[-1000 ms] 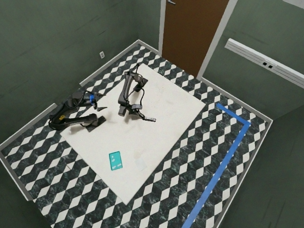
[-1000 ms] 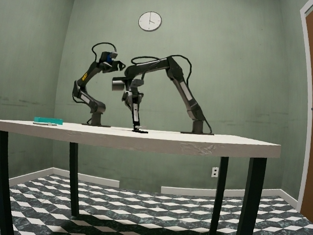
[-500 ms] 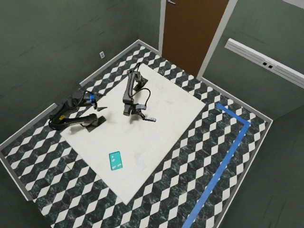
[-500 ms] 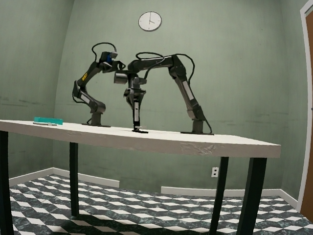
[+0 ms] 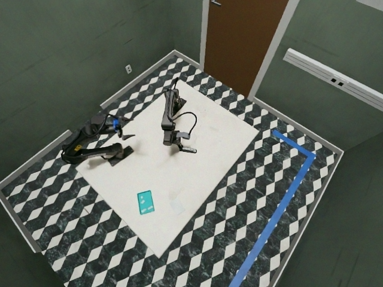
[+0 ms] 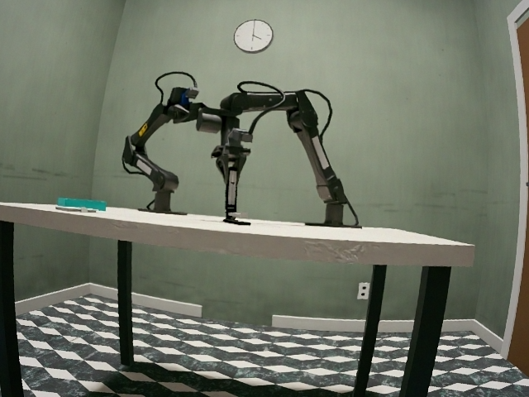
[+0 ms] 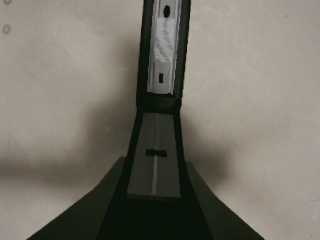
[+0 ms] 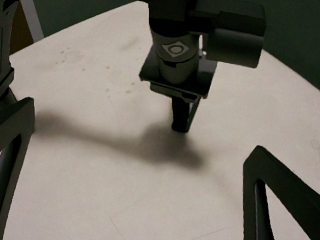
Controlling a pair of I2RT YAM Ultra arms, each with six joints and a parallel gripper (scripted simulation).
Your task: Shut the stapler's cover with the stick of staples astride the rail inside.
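Now: left hand 30 mm short of the black stapler, 20 mm to the right of it and 60 mm above it. The rest, counted from my left hand: stapler cover (20 mm below); teal box (110 mm ahead, 460 mm to the right, 100 mm below).
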